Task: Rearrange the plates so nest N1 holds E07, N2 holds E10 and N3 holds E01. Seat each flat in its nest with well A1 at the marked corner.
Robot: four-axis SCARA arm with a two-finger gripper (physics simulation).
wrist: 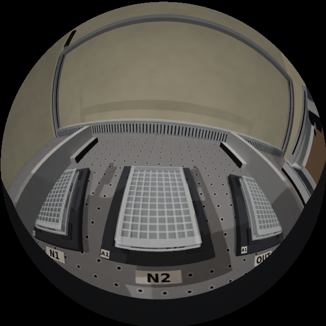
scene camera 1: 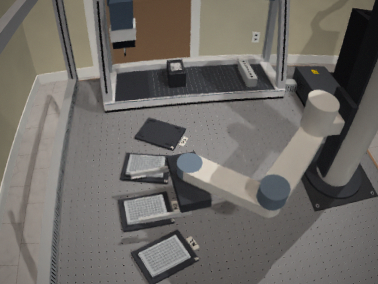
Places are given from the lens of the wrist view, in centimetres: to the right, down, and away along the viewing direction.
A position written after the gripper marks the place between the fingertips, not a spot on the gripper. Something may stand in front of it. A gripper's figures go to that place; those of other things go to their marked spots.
gripper [wrist: 159, 131]: 0, -3, 11
out nest [wrist: 240, 213]: 11, 7, 12
nest N2 [wrist: 143, 258]: -2, 9, 8
The marked spots on the nest N2 and the out nest are 14 cm apart.
